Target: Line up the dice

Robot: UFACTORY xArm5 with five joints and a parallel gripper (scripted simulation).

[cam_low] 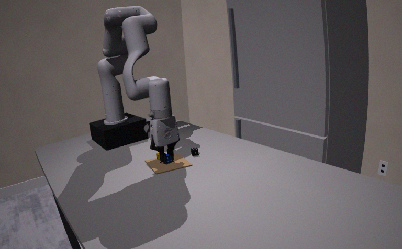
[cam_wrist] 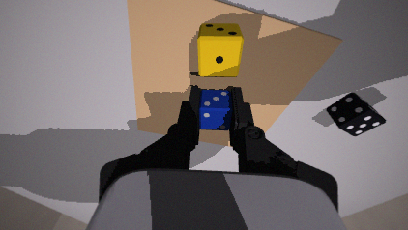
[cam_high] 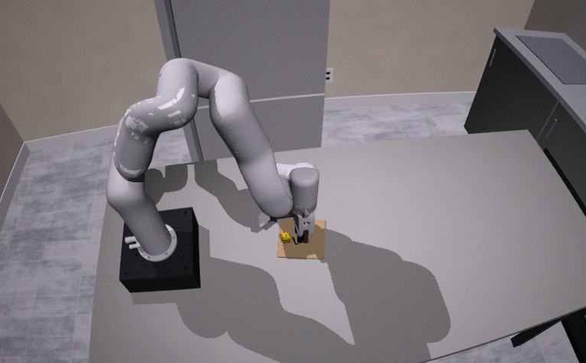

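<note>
Right now my hand is 10 mm above the blue die. Also, from my hand: black die: 120 mm to the left, 20 mm below, 20 mm ahead; mat: 30 mm below; yellow die: 50 mm behind, 10 mm below.
</note>
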